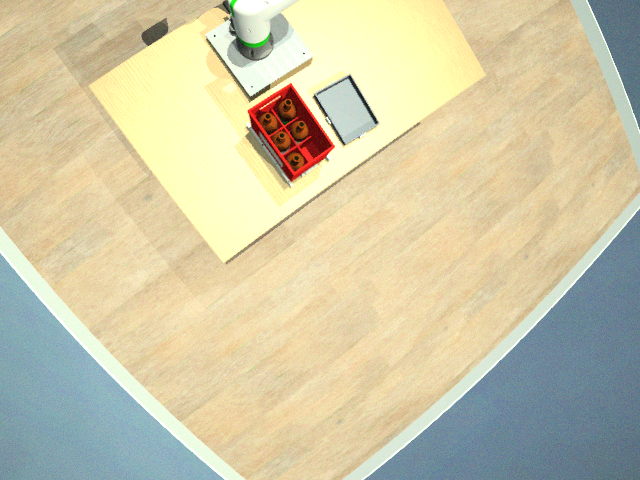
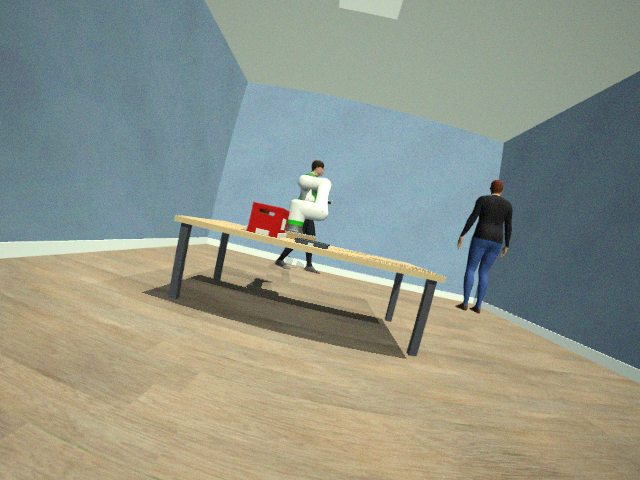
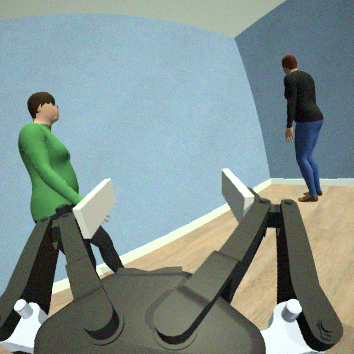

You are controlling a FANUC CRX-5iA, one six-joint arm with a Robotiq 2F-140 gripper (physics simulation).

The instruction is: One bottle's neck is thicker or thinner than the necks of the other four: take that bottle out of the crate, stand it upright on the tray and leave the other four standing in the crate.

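Frame: origin at the arm's base, x ahead, y left, z up, level; centimetres.
Seen in the pictures: gripper, fingertip midpoint: (image 3: 165, 185); arm's base, link origin: (image 1: 255, 43) (image 2: 293, 232).
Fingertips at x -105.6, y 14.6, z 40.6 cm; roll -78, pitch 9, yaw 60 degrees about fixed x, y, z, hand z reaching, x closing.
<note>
Offsets run from my fingertips to a thing's top centre. "pt": to the spot under its first point. Level surfaces: height alone.
A red crate @(dx +145.9, dy -25.8, dz -27.1 cm) (image 1: 313, 119) (image 2: 269, 226) stands on the table beside the robot's base. Brown bottles stand upright in its compartments: one @(dx +137.0, dy -21.2, dz -28.4 cm) (image 1: 287, 109) and another @(dx +137.3, dy -30.4, dz -28.4 cm) (image 1: 268, 122) at the end near the base, two in the middle row @(pt dx +146.8, dy -22.9, dz -31.1 cm) (image 1: 299, 130) (image 1: 281, 140), and one @(dx +155.1, dy -30.3, dz -28.4 cm) (image 1: 295, 161) at the far end beside an empty compartment. Their necks are too small here to tell which differs. The grey tray @(dx +147.4, dy +4.0, dz -42.1 cm) (image 1: 347, 109) (image 2: 311, 242) with a dark rim lies next to the crate and is empty. My gripper (image 3: 165, 185) is open and empty, away from the crate, facing the wall and room.
The table @(dz -44.6 cm) (image 1: 180, 149) (image 2: 361, 257) carries the robot's base plate (image 1: 285, 56), close to the crate and tray. A person in green (image 3: 47, 165) (image 2: 317, 166) stands behind the arm. A person in black and blue (image 2: 493, 222) (image 3: 305, 100) stands at the right of the room.
</note>
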